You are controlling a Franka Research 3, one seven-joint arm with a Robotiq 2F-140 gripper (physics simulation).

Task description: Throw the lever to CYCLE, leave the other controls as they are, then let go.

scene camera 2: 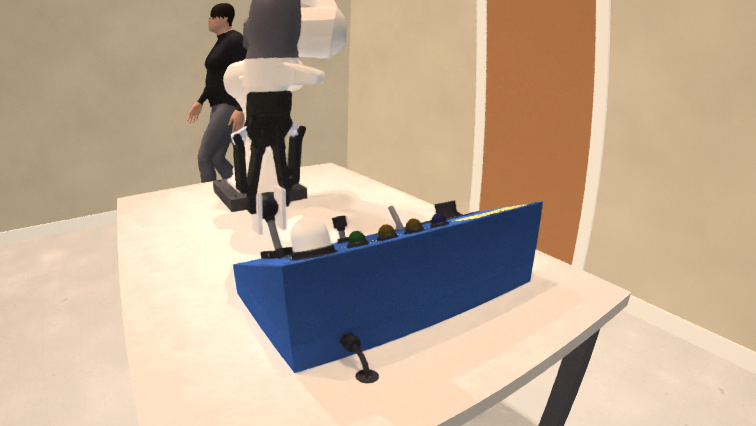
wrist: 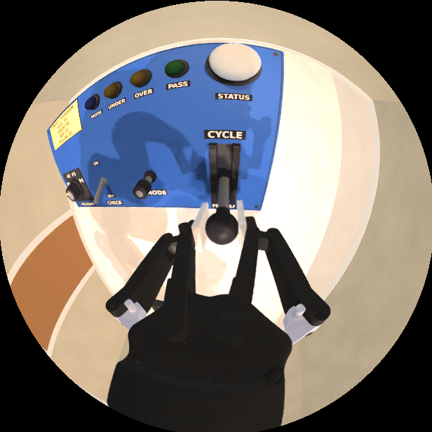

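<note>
The CYCLE lever (scene camera 2: 274, 235) (wrist: 223, 192) has a grey shaft and a round black knob (scene camera 2: 268, 205) (wrist: 222, 229). It leans toward the panel's lower edge, away from the CYCLE label (wrist: 225, 135) at the top of its slot. The label below the slot is partly covered by the shaft. My gripper (scene camera 2: 271, 212) (wrist: 222, 211) is shut on the knob, one pale fingertip on each side. The blue control panel (scene camera 2: 412, 280) (wrist: 200, 107) also carries the MODE knob (scene camera 2: 339, 222) (wrist: 141, 189), the CHECK toggle (scene camera 2: 395, 216) (wrist: 101, 189) and the PROGRAM dial (scene camera 2: 445, 209) (wrist: 74, 190).
The white STATUS dome (scene camera 2: 310, 235) (wrist: 235, 62) stands close to the lever. A green lamp (scene camera 2: 357, 238) (wrist: 176, 68), two amber lamps and a blue lamp line the panel's upper edge. A black cable (scene camera 2: 362, 359) enters the pale table (scene camera 2: 174, 317). A person (scene camera 2: 224, 63) stands behind it.
</note>
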